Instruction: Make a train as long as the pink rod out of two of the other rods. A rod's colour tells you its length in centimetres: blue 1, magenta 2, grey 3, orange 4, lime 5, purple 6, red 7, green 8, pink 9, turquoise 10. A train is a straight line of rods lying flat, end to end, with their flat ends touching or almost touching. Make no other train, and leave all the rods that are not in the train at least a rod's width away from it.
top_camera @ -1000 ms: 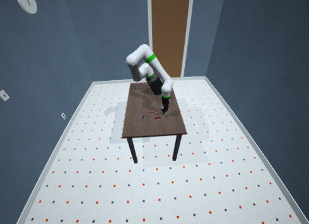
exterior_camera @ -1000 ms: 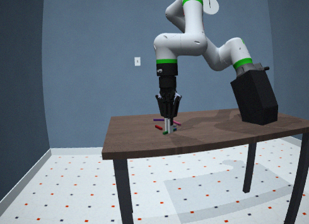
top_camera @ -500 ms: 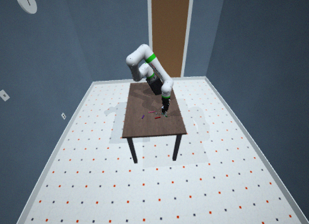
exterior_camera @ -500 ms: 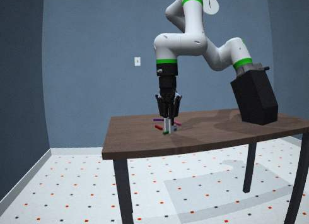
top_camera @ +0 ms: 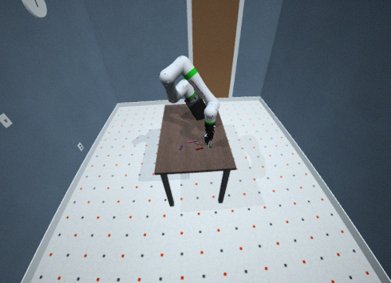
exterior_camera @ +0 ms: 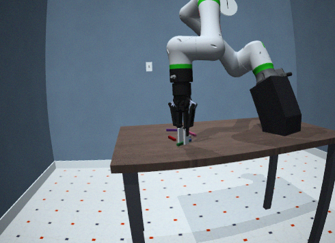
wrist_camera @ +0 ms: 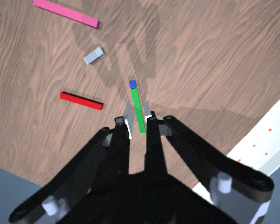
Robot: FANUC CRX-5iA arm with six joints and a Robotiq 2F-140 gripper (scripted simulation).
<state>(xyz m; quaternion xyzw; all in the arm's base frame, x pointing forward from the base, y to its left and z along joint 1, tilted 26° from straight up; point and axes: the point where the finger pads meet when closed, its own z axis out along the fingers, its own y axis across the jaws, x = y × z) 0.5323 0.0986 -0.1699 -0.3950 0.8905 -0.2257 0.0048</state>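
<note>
My hand is 3 cm above the green rod. The rest, counted from my hand: small blue rod (3 cm to the right, 3 cm below, 3 cm behind); then red rod (9 cm to the right, 4 cm ahead, 3 cm below); then grey rod (10 cm to the right, 4 cm behind, 3 cm below).
</note>
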